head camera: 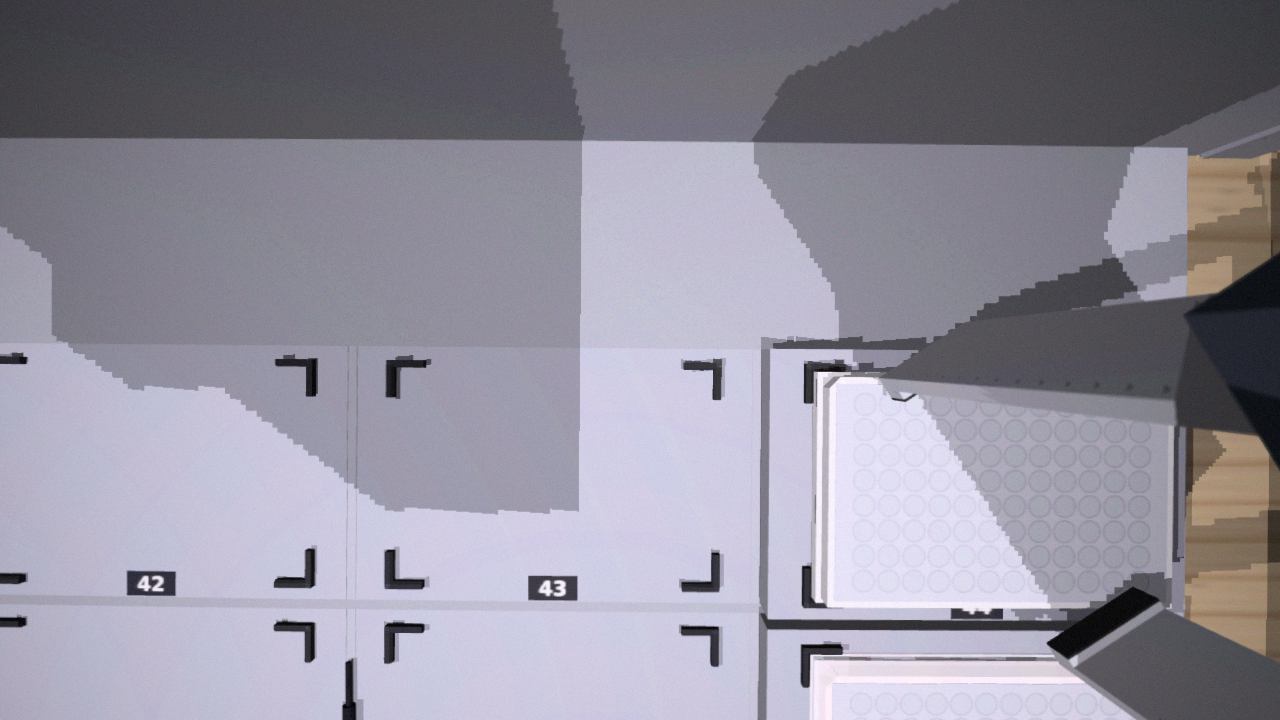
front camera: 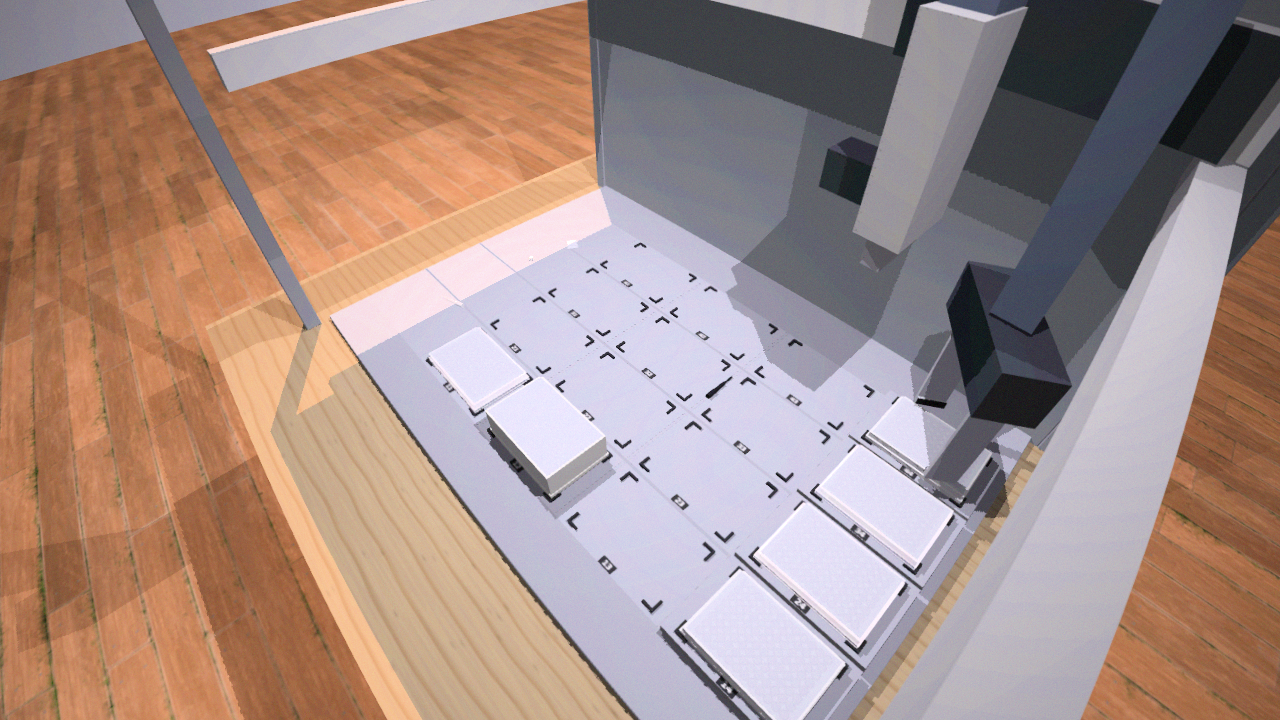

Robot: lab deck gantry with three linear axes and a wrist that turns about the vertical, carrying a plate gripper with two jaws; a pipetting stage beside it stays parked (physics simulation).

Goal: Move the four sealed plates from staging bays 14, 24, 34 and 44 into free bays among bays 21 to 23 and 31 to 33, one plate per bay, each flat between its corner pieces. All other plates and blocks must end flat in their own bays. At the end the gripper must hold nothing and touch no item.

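Places are measured from the robot's base along level axes (x ahead, y left, z up), in millimetres.
Pixels of known places: gripper, fingertip midpoint: [head camera: 1013,493] [front camera: 934,438]; robot's base, origin of the base link: [front camera: 429,360].
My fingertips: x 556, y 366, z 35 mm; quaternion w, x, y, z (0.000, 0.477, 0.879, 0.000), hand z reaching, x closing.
For each thing: its top centre in the pictures, then the offset to it from my fingertips. "spot": a spot on its surface instead.
- bay 14, surface spot: [front camera: 762,640] spot: 3 mm back, 320 mm right, 6 mm down
- bay 24, surface spot: [front camera: 830,573] spot: 4 mm ahead, 223 mm right, 7 mm down
- bay 34, surface spot: [head camera: 966,702] spot: 12 mm back, 76 mm right, 6 mm down
- bay 44, surface spot: [head camera: 966,501] [front camera: 921,437] spot: 13 mm back, 4 mm right, 6 mm down
- white plate, middle of its top: [front camera: 476,362] 492 mm back, 323 mm right, 21 mm down
- taller white block, middle of its top: [front camera: 543,422] 328 mm back, 323 mm right, 7 mm up
- small dark rod, middle of its top: [front camera: 720,384] 245 mm back, 103 mm right, 28 mm down
Four white sealed plates stand in a row at the right of the deck in the front view: bay 14 [front camera: 762,640], bay 24 [front camera: 830,573], bay 34 [front camera: 886,503] [head camera: 966,702] and bay 44 [front camera: 899,428] [head camera: 966,501]. The bay 44 plate looks flat between its corner pieces. My gripper [front camera: 948,438] [head camera: 1000,505] is open, with its jaws wide apart and turned at an angle over the bay 44 plate. One jaw shows over that plate's back left part, the other by its front edge near the bay 34 plate. Their exact height is unclear. Bays 21 to 23 and 31 to 33 hold no plate.
A white plate [front camera: 477,365] lies in bay 11. A taller white block [front camera: 547,429] stands in bay 12. A small dark rod [front camera: 717,388] [head camera: 349,689] shows near bays 32 and 33. The parked pipetting stage [front camera: 930,134] hangs over the back.
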